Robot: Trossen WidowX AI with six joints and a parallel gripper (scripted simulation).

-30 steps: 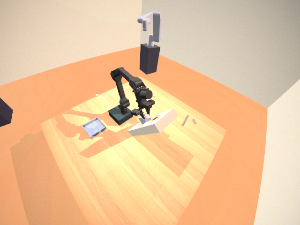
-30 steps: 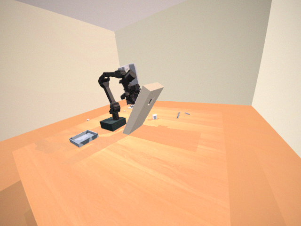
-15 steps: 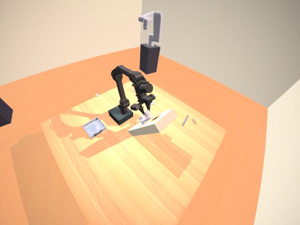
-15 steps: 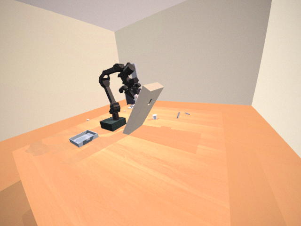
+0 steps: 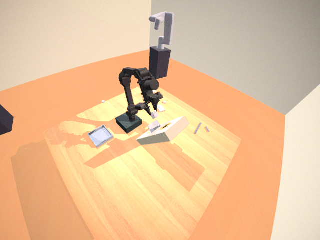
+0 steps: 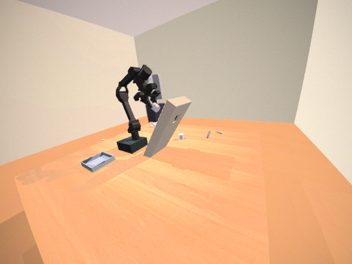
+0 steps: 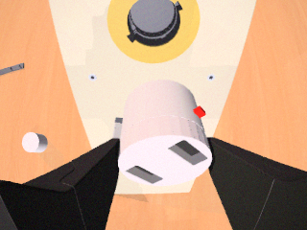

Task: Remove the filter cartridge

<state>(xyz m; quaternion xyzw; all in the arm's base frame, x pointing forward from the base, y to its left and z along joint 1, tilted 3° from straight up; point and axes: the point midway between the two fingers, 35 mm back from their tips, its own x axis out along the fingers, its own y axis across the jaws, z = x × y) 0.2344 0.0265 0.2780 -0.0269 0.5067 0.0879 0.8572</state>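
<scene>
Right now my gripper tip is 33 cm to the left of the grey-blue tray, 31 cm above it and 26 cm past it. Round my gripper tip: round filter cartridge (right at my gripper tip).
</scene>
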